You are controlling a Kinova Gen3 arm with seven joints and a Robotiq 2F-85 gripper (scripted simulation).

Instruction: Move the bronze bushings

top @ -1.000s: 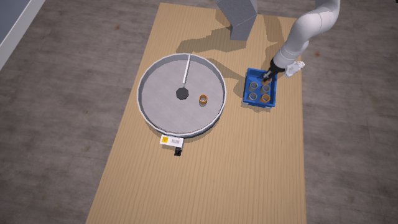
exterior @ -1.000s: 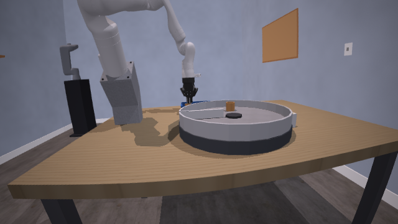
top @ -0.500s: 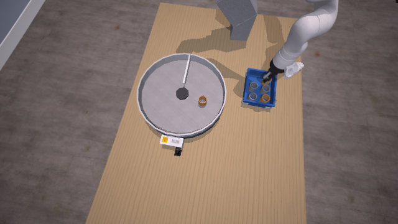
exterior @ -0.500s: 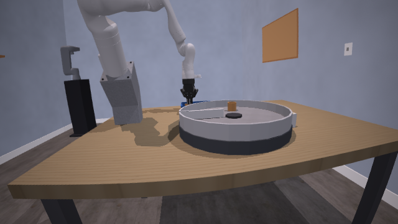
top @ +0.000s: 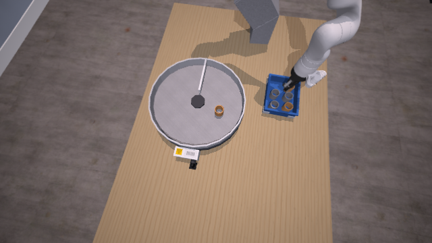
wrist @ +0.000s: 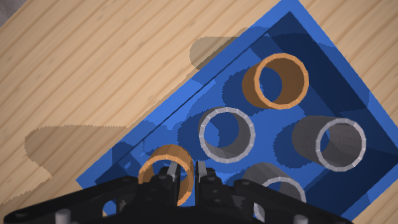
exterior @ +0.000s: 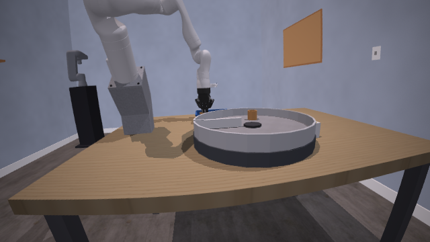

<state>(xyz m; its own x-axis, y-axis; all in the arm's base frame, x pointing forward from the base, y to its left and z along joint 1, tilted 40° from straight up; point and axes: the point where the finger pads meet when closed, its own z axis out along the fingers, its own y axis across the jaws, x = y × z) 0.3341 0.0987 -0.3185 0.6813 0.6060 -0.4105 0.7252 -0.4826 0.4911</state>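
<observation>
The blue crate is 40 mm ahead of my hand, 20 mm to the right of it and 20 mm below it. The rest, counted from my hand: turntable disc (160 mm ahead, 400 mm to the right, 10 mm above).
</observation>
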